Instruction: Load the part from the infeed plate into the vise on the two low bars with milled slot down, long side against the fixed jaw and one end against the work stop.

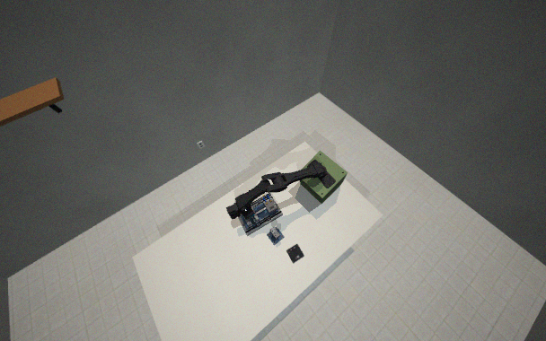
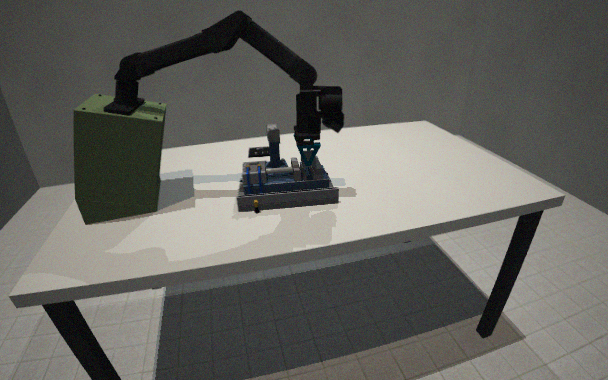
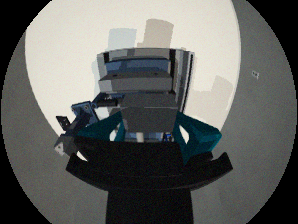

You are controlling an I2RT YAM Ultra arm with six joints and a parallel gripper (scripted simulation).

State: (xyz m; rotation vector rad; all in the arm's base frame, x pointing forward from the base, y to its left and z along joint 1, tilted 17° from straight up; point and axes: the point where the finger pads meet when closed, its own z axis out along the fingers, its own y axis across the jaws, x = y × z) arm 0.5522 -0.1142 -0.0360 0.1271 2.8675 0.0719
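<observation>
The grey block part is 1 cm below my hand. The rest, counted from my hand: cylinder rod: 8 cm behind, 4 cm below, 3 cm to the left; then air cylinder: 16 cm behind, 4 cm below, 3 cm to the left; then vise: 8 cm below, 6 cm behind, 3 cm to the left.
</observation>
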